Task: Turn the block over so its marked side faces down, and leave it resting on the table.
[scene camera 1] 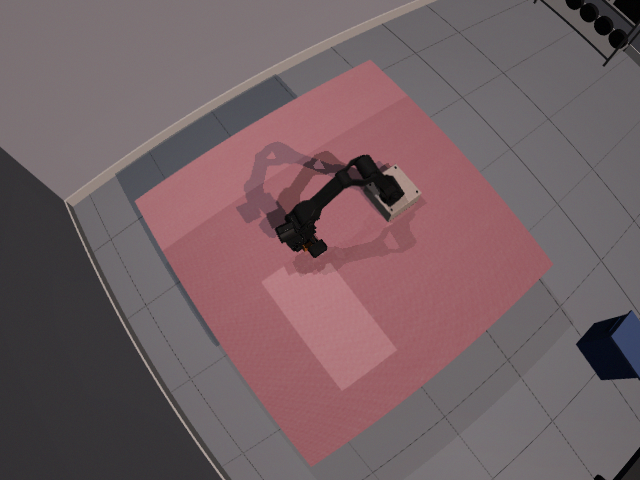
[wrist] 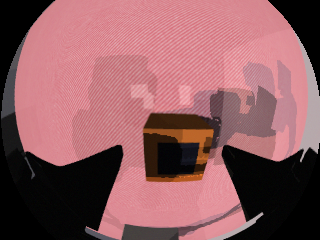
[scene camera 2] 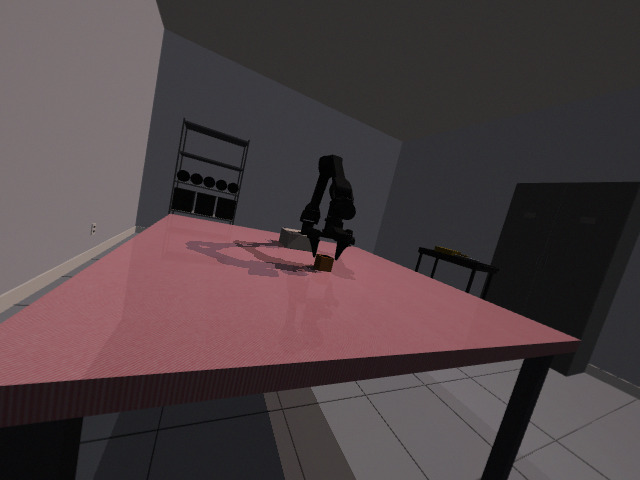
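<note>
In scene camera 2 I find my gripper (scene camera 2: 325, 258), open and holding nothing. The wrist view shows my gripper too (wrist: 175, 152), and there is also a block (wrist: 176, 147) in that view.
</note>
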